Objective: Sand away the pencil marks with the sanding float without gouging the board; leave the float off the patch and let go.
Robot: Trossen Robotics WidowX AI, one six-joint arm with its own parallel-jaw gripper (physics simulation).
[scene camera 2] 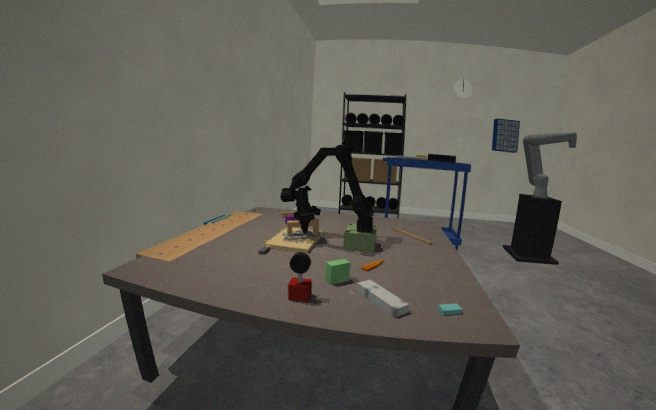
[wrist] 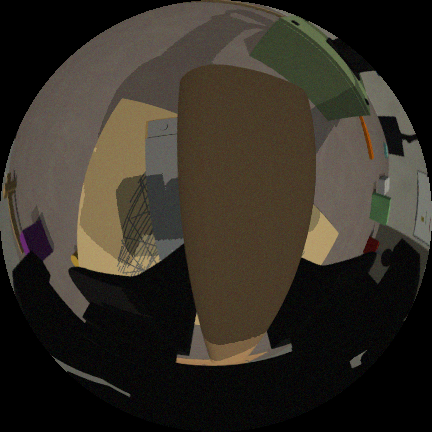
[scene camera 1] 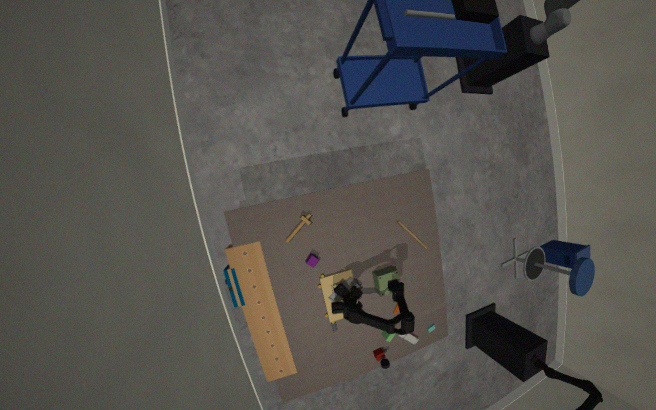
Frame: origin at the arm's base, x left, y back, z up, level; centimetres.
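Where they show: gripper, fingertip midpoint: (scene camera 2: 305, 233) (scene camera 1: 346, 292); arm's base, link origin: (scene camera 2: 365, 230) (scene camera 1: 392, 284).
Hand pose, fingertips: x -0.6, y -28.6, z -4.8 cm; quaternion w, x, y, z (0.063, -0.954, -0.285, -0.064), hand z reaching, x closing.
Each offset is from my fingertips to the top centre of the thing. "spot": to the spot under its first point.
The pale wooden board {dx +2.7, dy -3.5, dz -1.5 cm} (scene camera 1: 326, 289) (scene camera 2: 284, 245) (wrist: 117, 135) lies on the table. Dark pencil marks {spot: dx -5.3, dy -5.8, dz -1.5 cm} (wrist: 132, 255) show on it beside the float in the wrist view; the arm and float hide much of the patch in the scene views. The sanding float has a brown wooden handle {spot: dx -2.2, dy +3.8, dz +2.7 cm} (scene camera 2: 314, 227) (wrist: 245, 165) and a flat grey plate {spot: dx -6.2, dy +2.6, dz -0.8 cm} (wrist: 162, 155). The float is over the board, its plate roughly level, on the surface or very close above it; I cannot tell which. My gripper (scene camera 2: 304, 230) (wrist: 223, 236) is shut on the handle, pointing down.
A green block (scene camera 1: 385, 280) (scene camera 2: 359, 241) under the arm's base stands right of the board. A purple cube {dx -23.9, dy -17.2, dz +1.7 cm} (scene camera 1: 312, 260) (wrist: 40, 240), a wooden hammer {dx -43.7, dy -22.0, dz +1.2 cm} (scene camera 1: 298, 228) and a holed plank (scene camera 1: 262, 310) (scene camera 2: 200, 232) lie around. A red block (scene camera 2: 300, 290) and light-green block {dx +38.0, dy +25.2, dz +3.5 cm} (scene camera 2: 338, 271) stand nearer camera 2.
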